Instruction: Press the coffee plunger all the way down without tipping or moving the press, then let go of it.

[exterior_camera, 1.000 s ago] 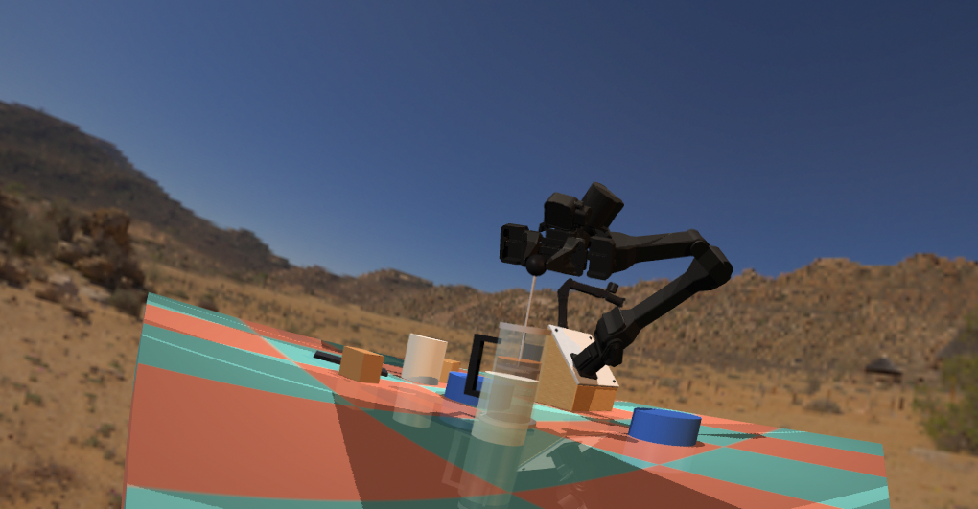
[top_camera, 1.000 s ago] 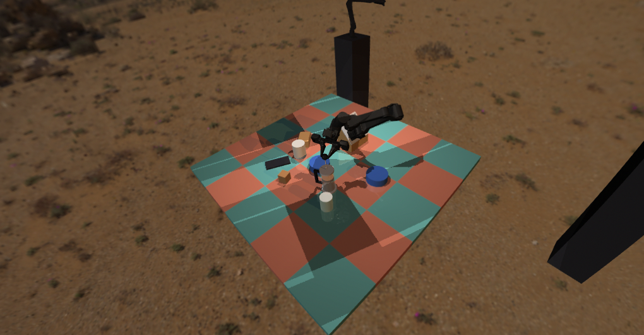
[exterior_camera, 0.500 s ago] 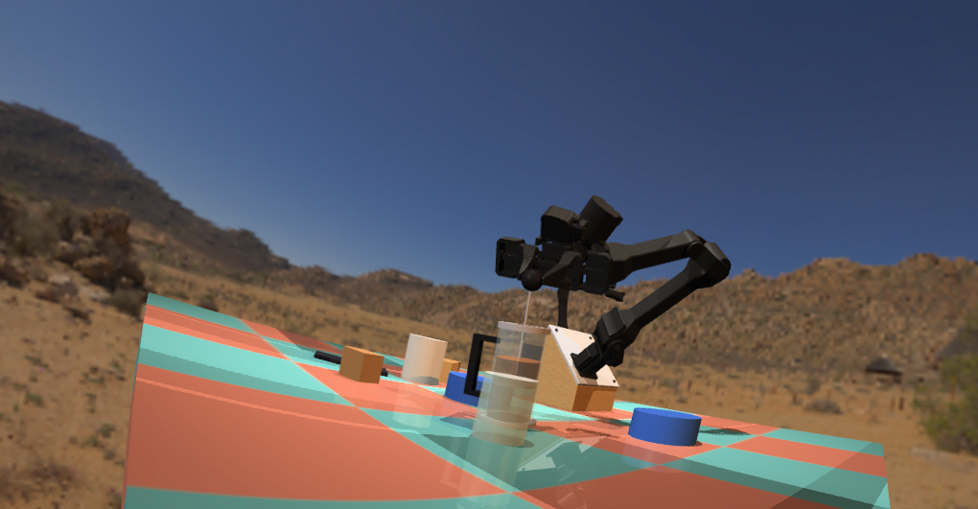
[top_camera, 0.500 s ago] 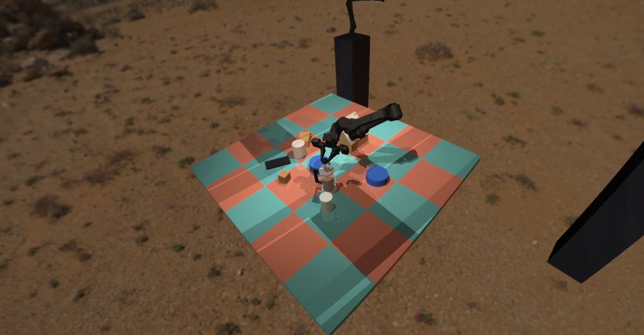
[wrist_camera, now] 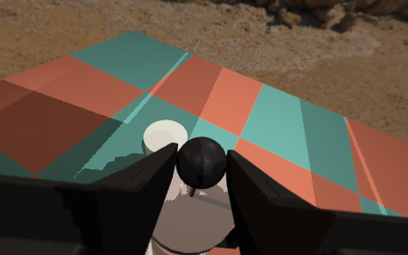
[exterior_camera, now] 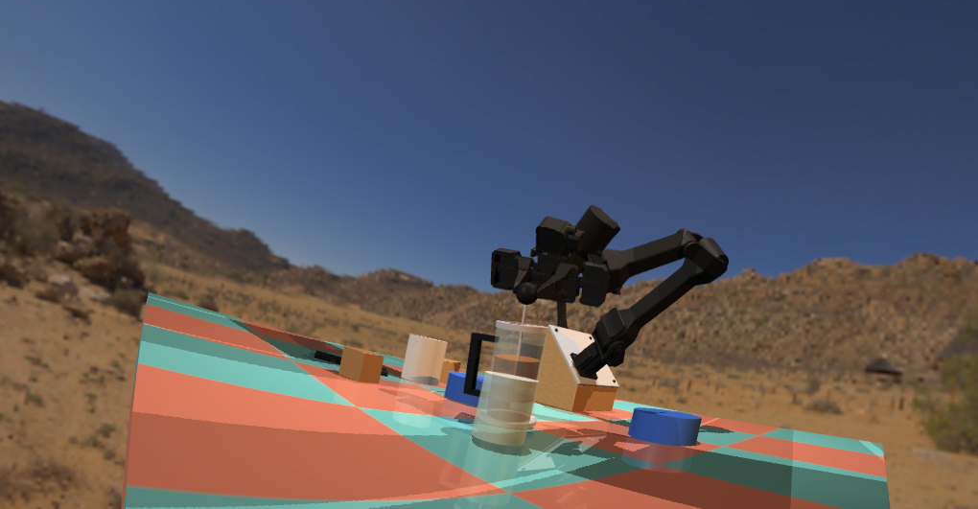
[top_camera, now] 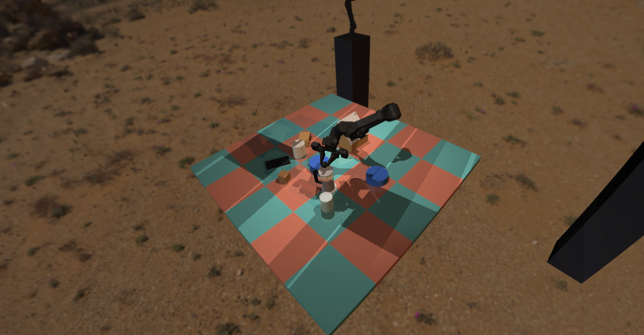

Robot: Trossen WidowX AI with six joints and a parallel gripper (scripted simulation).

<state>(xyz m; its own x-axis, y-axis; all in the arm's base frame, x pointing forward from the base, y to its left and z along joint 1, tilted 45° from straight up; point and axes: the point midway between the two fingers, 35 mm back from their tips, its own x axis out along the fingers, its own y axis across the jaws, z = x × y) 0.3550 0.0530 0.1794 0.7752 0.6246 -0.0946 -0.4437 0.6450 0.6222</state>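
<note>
Now: the coffee press 1 cm behind my gripper tip, 2 cm to the right of it and 10 cm below it. The rest, counted from my gripper tip: cream cup 8 cm behind, 35 cm to the right, 15 cm below.
</note>
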